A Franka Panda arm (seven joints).
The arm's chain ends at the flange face. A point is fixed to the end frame.
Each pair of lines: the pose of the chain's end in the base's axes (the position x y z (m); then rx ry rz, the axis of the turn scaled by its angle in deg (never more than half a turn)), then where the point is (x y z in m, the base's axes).
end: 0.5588 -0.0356 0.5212 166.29 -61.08 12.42
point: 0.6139 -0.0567 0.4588
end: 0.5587 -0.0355 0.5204 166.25 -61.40 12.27
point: 0.6137 -0.0567 0.4579
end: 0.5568 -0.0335 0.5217 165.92 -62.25 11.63
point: 0.6111 -0.0551 0.4588
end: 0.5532 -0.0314 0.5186 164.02 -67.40 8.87
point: 0.6044 -0.0555 0.4540
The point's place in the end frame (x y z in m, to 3 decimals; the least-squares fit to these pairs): 0.046 -0.019 0.070
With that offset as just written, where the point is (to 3 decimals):
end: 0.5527 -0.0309 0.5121 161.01 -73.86 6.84
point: 0.601 -0.058 0.446
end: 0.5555 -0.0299 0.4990 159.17 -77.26 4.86
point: 0.601 -0.059 0.432
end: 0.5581 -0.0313 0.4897 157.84 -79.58 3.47
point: 0.601 -0.062 0.422
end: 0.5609 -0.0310 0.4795 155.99 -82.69 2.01
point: 0.602 -0.063 0.411
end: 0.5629 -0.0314 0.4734 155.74 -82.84 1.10
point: 0.603 -0.063 0.404
